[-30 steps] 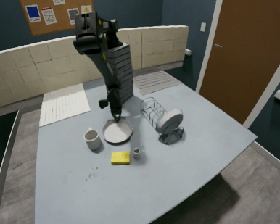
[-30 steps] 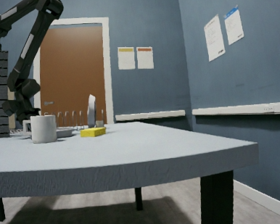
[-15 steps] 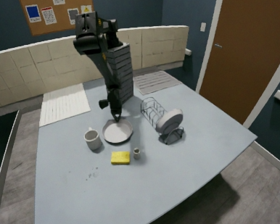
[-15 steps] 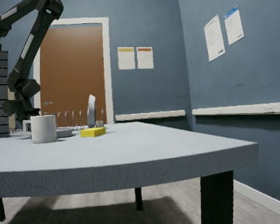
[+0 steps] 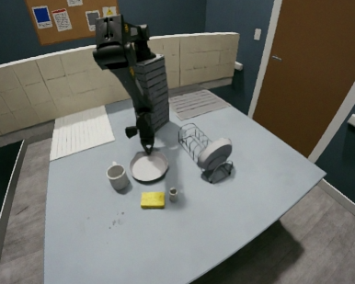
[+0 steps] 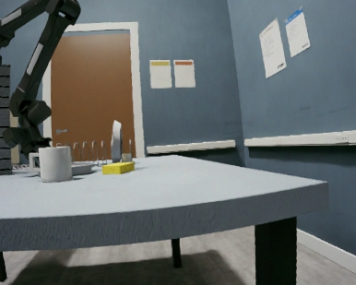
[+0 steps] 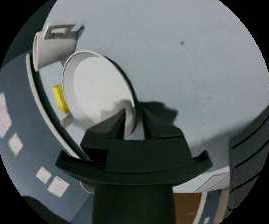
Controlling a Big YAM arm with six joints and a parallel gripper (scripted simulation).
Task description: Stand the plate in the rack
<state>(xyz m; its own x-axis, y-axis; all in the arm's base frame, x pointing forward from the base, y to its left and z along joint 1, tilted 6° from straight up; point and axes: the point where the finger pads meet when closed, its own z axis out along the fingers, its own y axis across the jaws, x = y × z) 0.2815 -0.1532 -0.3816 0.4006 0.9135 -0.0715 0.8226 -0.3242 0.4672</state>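
The white plate is 8 cm ahead of my hand, 4 cm to the right of it and 1 cm below it. Also, from my hand: white draining mat (46 cm behind, 33 cm to the right, 2 cm below); white mug (19 cm to the right, 10 cm ahead, 2 cm above); small white cup (28 cm ahead, 1 cm to the right, 1 cm below).
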